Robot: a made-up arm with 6 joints.
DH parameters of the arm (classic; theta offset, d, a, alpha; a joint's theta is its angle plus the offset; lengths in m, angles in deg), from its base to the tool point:
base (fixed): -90 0.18 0 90
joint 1: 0 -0.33 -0.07 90
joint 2: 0 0 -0.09 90
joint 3: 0 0.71 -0.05 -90
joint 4: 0 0.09 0.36 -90
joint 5: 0 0.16 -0.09 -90
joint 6: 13.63 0 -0.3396 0
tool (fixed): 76.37 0.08 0 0
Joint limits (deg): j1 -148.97..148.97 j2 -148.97..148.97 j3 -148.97..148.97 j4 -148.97..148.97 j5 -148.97..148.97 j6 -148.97..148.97
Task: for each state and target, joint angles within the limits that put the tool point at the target. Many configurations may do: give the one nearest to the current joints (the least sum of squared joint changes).
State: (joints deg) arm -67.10 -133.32 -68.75 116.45 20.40 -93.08
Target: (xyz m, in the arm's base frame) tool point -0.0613 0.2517 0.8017
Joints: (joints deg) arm -73.36 -126.05 -69.37 110.64 19.71 -47.97
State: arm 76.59 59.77 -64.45 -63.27 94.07 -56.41
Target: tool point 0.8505 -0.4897 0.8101
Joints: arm 68.86 44.03 -59.42 -65.33 80.97 -59.65
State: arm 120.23 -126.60 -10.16 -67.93 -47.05 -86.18
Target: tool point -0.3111 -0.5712 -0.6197
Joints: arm 128.16 -116.17 -10.58 -66.49 -53.58 -97.42
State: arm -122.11 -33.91 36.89 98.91 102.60 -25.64
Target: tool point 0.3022 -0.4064 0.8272
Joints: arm -138.84 -29.90 46.23 98.77 108.94 -28.59
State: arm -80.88 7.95 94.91 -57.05 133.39 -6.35
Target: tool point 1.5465 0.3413 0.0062
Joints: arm -72.39 35.41 93.73 -56.77 126.68 -8.80
